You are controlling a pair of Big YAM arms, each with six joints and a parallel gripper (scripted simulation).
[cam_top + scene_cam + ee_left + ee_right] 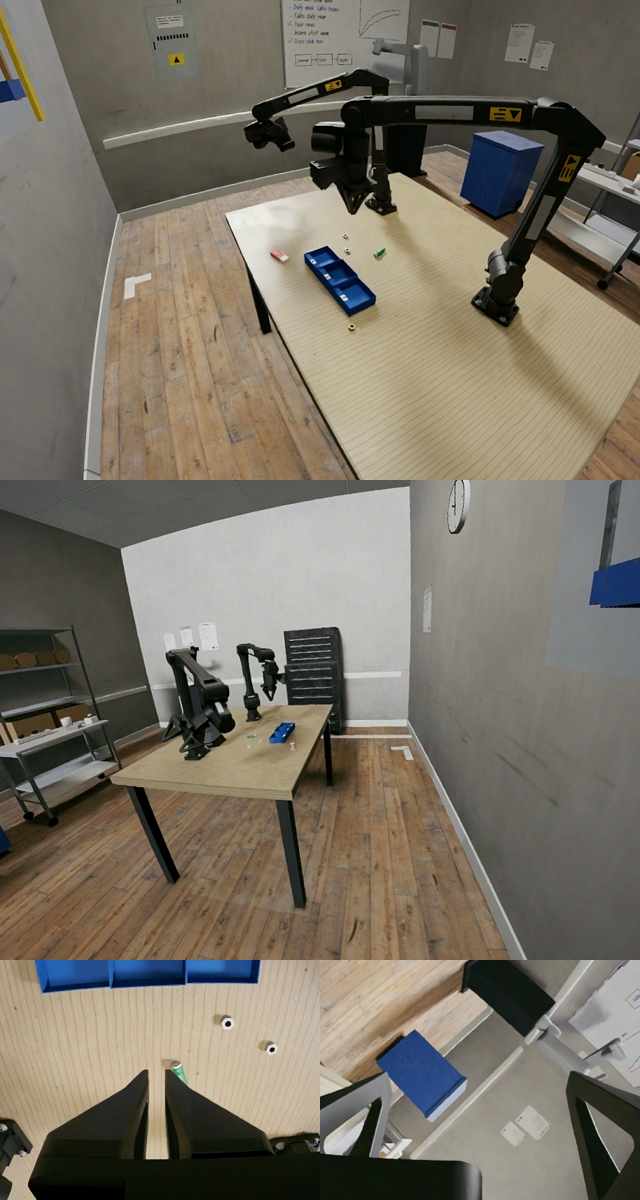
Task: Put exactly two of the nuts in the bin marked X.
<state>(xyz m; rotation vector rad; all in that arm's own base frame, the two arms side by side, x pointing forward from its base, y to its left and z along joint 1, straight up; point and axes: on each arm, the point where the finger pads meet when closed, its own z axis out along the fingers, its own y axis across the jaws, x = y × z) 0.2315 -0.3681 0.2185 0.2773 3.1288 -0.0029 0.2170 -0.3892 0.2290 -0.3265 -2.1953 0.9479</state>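
The blue bin strip is 4 cm ahead of my left hand, 1 cm to the left of it and 20 cm below it. From my left hand the other things lie so: block 16 cm ahead, 15 cm to the right, 21 cm below; then green battery 14 cm behind, 4 cm to the right, 21 cm below; then yellow nut 8 cm ahead, 18 cm to the left, 21 cm below.
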